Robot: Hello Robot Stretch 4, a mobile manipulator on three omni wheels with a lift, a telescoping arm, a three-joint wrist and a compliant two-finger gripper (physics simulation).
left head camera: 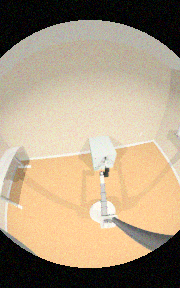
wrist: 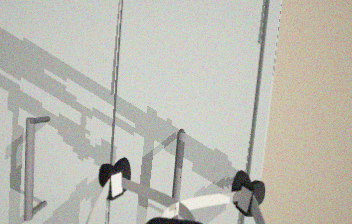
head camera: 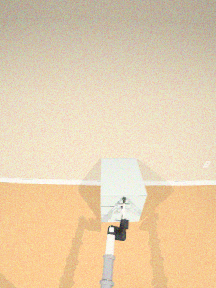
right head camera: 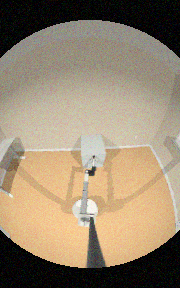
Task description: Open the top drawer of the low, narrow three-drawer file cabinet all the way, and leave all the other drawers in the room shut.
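Places are measured from the robot's base along level axes (x right, y ahead, z up), in centimetres.
Pixels of known places: gripper, fingertip midpoint: (left head camera: 104,158) (wrist: 181,177) (head camera: 123,201) (right head camera: 93,157).
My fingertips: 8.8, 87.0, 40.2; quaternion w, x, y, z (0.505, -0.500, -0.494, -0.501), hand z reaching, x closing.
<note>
Behind a point stands the place of what it marks, as x, y, z.
The low pale grey file cabinet (head camera: 121,176) @(5.6, 110.0, 49.2) (left head camera: 101,146) @(5.6, 108.4, 49.2) (right head camera: 92,144) @(6.6, 109.6, 49.2) stands against the back wall. The wrist view is turned sideways and shows the top drawer's front (wrist: 190,65) @(-3.6, 85.8, 40.1) at the right, flush with the cabinet face. Its grey bar handle (wrist: 178,160) @(6.4, 83.9, 39.8) stands out from it. The middle drawer's handle (wrist: 29,167) @(8.7, 84.3, 24.6) shows at the left. All drawers in view look shut. My gripper (head camera: 124,200) @(8.8, 87.0, 40.2) (left head camera: 105,159) @(8.8, 87.0, 40.2) (right head camera: 93,158) @(8.8, 87.0, 40.2) (wrist: 181,177) @(8.8, 87.0, 40.2) is open in front of the top drawer, one fingertip on each side of its handle, touching neither. The handle's lower end is hidden behind the gripper.
My arm (head camera: 108,262) @(-0.1, 36.2, 50.6) (left head camera: 103,192) @(0.7, 27.1, 51.4) (right head camera: 84,195) @(0.3, 20.8, 50.9) reaches from my round white base (left head camera: 95,212) @(-10.5, -1.1, 18.7) (right head camera: 77,207) @(-11.2, 2.2, 18.7) to the cabinet. A pale furniture piece with bar handles (left head camera: 12,202) stands along the left wall. A small light plate (head camera: 206,164) @(120.3, 156.1, 37.6) is on the back wall, right of the cabinet.
</note>
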